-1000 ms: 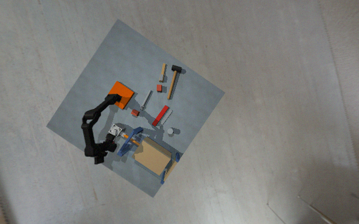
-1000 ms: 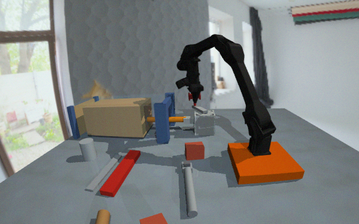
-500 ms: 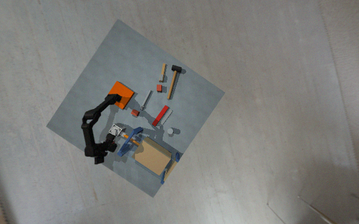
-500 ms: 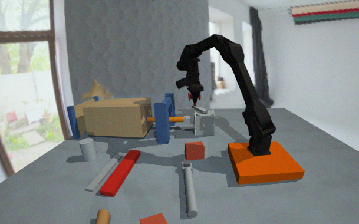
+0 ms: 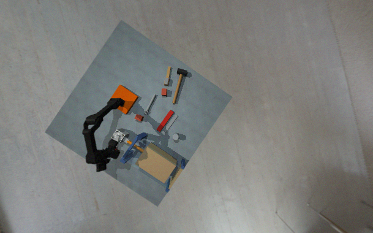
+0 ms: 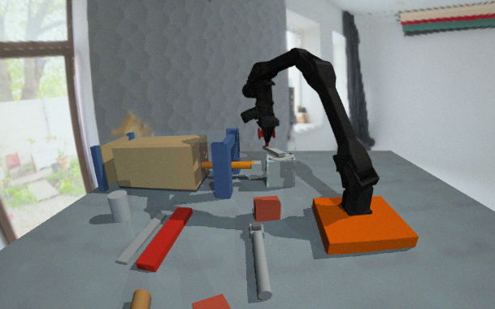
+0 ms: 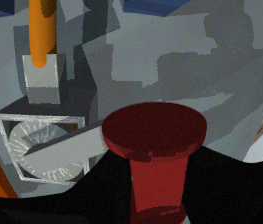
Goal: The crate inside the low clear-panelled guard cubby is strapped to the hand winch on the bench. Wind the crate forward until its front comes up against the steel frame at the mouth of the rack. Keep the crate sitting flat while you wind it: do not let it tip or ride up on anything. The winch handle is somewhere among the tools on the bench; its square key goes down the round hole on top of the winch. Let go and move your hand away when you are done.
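Now: gripper tip 20 mm below the red knob. The rest, counted from my gripper tip: grey crank handle: 10 mm behind, 40 mm to the left, 10 mm below; then grey winch: 60 mm behind, 90 mm to the left, 80 mm below; then frame: 120 mm ahead, 80 mm to the left, 10 mm below.
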